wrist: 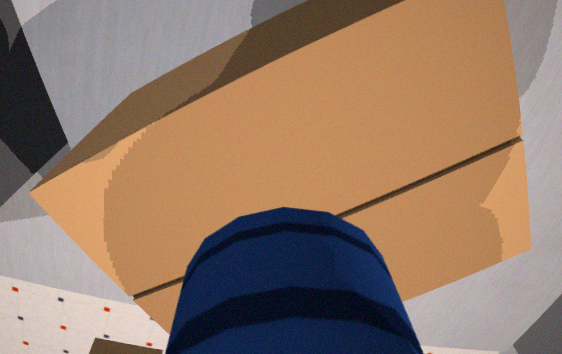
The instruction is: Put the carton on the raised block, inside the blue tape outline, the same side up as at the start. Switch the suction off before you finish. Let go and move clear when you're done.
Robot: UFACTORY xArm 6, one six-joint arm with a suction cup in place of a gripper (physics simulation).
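Places are measured from the arm's base along level axes (x ahead, y left, z up), in metres.
Pixels of known places: hand, tool point: (286, 292).
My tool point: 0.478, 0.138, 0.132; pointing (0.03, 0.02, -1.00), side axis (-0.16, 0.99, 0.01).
Behind a point stands the place of what it marks, as x, y, z.
The carton (320, 125) @(0.471, 0.153, 0.064) is a large tan box with a dark seam across its top. It fills the middle of the wrist view and rests on the grey table, seam side up, with a shaded brown side at the upper left. My dark blue suction cup (284, 240) comes in from the bottom and overlaps the carton's top near the middle of the seam. The carton is not lifted, and no hold on it shows. The cup's contact face is hidden, so any small gap cannot be seen. The blue tape outline does not show.
The raised block's black side (32, 100) @(0.511, -0.016, -0.046) shows at the left edge, close to the carton's left corner. The grey table (465, 310) @(0.723, 0.394, -0.066) surrounds the carton. A pale dotted surface (40, 307) and part of a brown object (125, 346) lie at the lower left.
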